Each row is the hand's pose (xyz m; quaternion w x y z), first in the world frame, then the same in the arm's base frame.
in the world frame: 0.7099 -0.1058 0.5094 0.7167 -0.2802 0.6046 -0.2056
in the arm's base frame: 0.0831 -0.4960 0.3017 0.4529 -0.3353 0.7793 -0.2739
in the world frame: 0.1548 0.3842 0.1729 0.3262 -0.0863 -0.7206 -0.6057
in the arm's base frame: -0.4791 0.0741 0.1591 0.4259 -0.3737 -0.6531 -0.5023
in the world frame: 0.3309 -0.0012 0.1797 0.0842 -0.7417 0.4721 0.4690
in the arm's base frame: -0.3925 -0.3396 0.1894 0.0835 0.5258 -0.6138 -0.5830
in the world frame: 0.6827 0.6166 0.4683 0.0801 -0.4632 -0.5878 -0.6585
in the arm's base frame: 0.1530 0.1870 0.0717 0.1053 -0.6999 -0.5571 -0.4344
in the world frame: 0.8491 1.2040 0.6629 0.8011 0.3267 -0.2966 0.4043
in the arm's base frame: 0.4900 0.7238 -0.0222 0.9269 0.2906 -0.0496 0.2321
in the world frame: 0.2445 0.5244 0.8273 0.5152 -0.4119 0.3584 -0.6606
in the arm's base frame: -0.0221 0.2844 0.6095 0.2608 -0.5913 0.4522 -0.6147
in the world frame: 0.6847 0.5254 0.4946 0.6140 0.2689 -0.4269 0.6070
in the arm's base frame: 0.1546 0.1045 0.1187 0.8032 0.2988 -0.1937 0.4776
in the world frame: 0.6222 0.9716 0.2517 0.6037 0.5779 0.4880 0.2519
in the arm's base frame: 0.0403 0.5051 -0.1788 0.5346 0.6027 0.5901 -0.0514
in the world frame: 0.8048 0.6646 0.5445 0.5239 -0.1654 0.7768 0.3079
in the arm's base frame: 0.3026 0.2089 0.0596 0.2975 -0.0412 0.9362 0.1826
